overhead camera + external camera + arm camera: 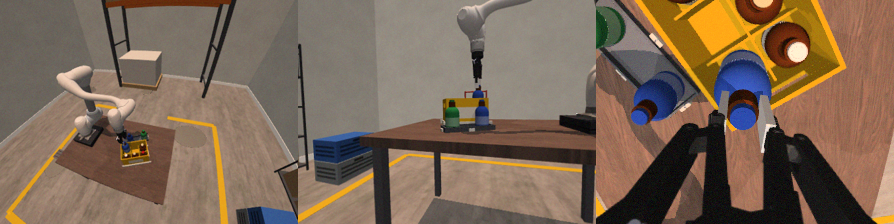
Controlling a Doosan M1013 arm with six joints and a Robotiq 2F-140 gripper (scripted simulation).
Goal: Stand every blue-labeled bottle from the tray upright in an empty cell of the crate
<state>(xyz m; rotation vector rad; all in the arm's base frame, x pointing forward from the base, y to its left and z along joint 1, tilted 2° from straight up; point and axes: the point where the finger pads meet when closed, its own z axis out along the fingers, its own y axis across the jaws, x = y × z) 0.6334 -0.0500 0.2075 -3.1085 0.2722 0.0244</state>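
My gripper is now 190 mm above the yellow crate, 90 mm short of it and 10 mm to the right of it. From my hand the other things lie so: green-labeled bottle: 270 mm to the left, 190 mm below, 90 mm ahead; tray: 260 mm below, 210 mm to the left, 20 mm ahead.
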